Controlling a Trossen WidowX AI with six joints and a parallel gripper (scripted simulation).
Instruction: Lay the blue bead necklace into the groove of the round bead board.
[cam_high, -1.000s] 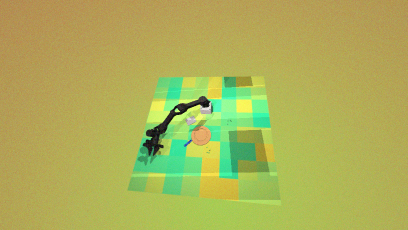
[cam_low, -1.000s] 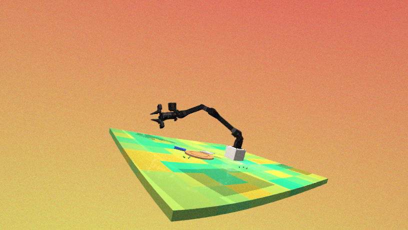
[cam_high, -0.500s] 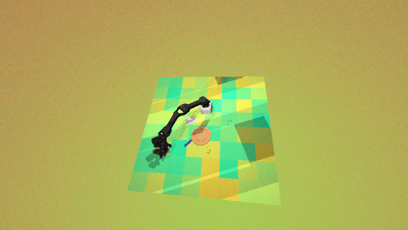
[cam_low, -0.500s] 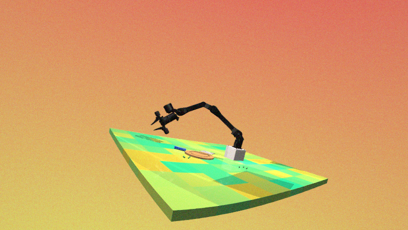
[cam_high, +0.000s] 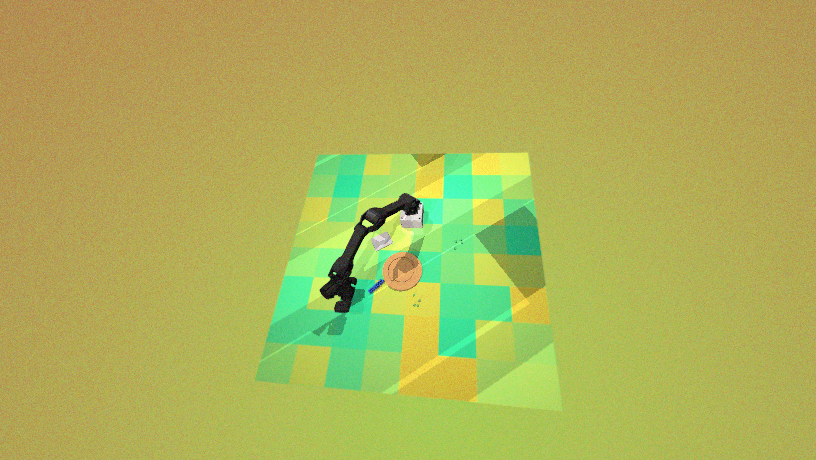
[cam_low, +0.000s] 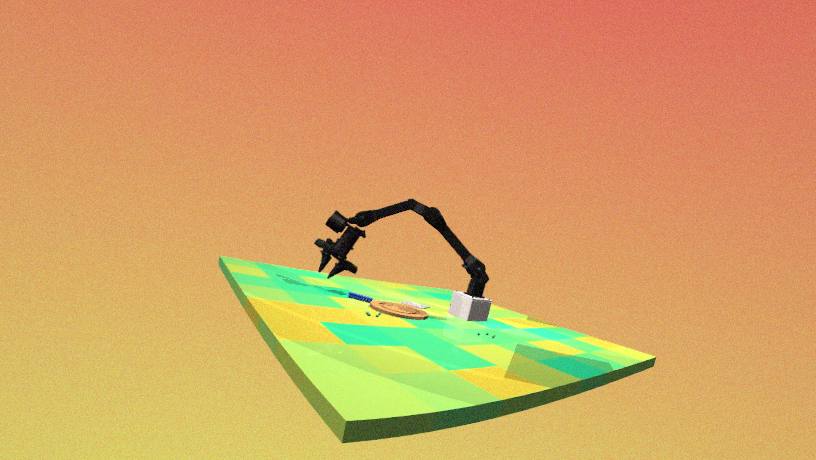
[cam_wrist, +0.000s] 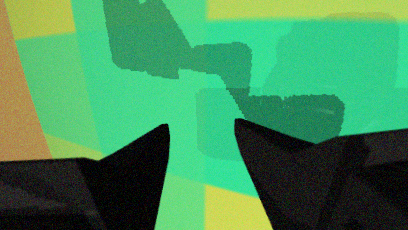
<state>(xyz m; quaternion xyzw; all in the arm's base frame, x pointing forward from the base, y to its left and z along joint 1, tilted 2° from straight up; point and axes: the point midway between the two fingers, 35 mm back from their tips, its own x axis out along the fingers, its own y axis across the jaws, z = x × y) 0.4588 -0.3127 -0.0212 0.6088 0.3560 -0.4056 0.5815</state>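
My gripper tip is 25 cm to the right of the round bead board, 17 cm past it and 4 cm above it. Also, from my gripper tip: flat grey piece: 34 cm behind, 14 cm to the left, 5 cm below.
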